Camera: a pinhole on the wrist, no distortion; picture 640 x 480 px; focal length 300.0 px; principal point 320.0 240.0 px. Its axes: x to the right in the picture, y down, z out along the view. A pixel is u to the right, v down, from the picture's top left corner.
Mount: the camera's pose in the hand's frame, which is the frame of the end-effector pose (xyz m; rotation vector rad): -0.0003 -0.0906 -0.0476 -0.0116 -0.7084 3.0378
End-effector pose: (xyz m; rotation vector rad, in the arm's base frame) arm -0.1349 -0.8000 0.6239 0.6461 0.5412 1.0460
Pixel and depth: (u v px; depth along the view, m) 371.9 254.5 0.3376
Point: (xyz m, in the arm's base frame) 0.1627 -1.0022 0.6225
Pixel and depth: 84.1 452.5 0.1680
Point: 0.1184 -0.7922 0.4507
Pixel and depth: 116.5 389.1 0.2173
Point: 0.1654 -0.7941 0.4745
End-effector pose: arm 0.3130 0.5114 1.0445 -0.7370 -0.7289 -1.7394
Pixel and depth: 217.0 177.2 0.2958
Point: 0.1579 0.6855 1.2539
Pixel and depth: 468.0 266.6 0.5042
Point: 0.0910 1.0452 1.0449
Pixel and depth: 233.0 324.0 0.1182
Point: 0.1441 0.5704 1.0760
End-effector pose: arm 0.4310 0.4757 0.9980 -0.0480 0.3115 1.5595
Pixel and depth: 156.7 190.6 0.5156
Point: 0.7462 0.8418 1.3293
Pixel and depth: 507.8 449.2 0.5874
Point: 1.1867 0.1561 1.2525
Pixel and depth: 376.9 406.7 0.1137
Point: 0.6301 0.4541 0.9962
